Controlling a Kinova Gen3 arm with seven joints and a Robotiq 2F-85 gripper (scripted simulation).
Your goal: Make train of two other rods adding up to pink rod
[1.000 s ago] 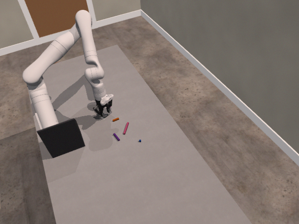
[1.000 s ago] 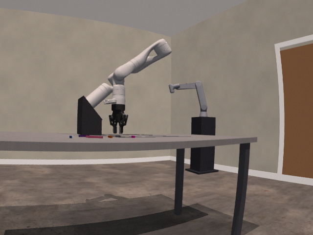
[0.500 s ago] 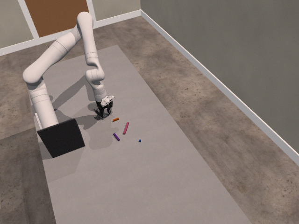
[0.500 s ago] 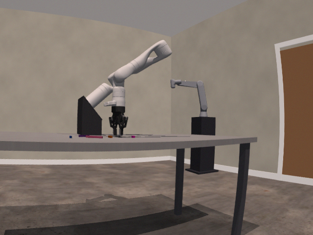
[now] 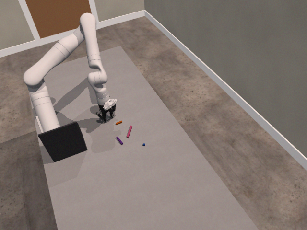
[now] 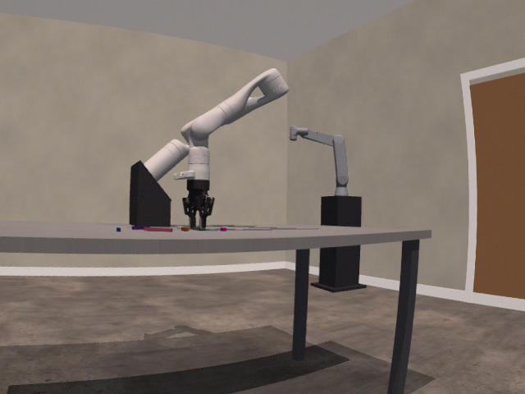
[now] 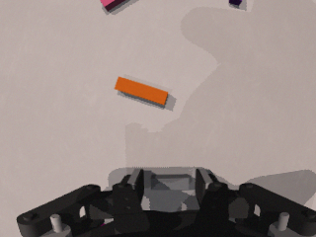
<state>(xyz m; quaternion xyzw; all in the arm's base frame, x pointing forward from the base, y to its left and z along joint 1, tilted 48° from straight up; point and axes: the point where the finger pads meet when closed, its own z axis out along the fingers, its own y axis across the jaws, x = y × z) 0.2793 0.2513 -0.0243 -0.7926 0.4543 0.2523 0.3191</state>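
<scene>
Now: the grey rod 2 cm below my hand. Round my hand: orange rod: 5 cm to the right, 5 cm ahead, 2 cm below; magenta rod: 8 cm to the left, 4 cm ahead, 2 cm below; pink rod: 15 cm to the right, 10 cm ahead, 2 cm below.
</scene>
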